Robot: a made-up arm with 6 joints.
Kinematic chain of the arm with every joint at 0, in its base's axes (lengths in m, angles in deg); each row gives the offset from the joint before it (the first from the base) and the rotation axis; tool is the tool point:
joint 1: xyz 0 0 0.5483 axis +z
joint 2: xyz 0.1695 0 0 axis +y
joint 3: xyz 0 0 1.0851 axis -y
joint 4: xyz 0 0 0.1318 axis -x
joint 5: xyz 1.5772 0 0 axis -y
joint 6: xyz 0.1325 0 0 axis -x
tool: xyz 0 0 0
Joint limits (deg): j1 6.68..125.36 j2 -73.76..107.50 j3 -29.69..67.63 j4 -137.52..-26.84 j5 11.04..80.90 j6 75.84..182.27
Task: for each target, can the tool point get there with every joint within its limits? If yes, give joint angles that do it. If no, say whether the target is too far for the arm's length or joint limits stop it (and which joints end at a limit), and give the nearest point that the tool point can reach.
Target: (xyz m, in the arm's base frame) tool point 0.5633 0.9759 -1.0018
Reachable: yes | joints 63.14 82.81 -17.71 -47.17 39.34 126.31
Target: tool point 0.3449 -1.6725 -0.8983
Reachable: no: joint limits stop it (at a limit: joint 1, joint 3, joint 5) | nearest point 0.1613 -0.1128 -0.9588 | short by 1.572 m
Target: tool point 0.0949 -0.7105 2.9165
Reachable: yes | joints 88.24 -48.03 40.10 -94.06 62.02 172.04
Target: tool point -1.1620 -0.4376 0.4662
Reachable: no: joint limits stop it (at a limit: joint 2, joint 3, joint 4, joint 5) | nearest point -2.1309 -0.8025 1.6548 | short by 1.576 m
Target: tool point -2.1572 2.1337 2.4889
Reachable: no: too far | nearest point -1.4089 2.0052 2.1187 | short by 0.845 m
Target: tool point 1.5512 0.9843 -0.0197
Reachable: yes | joints 35.90 44.52 -14.11 -117.67 73.04 169.43
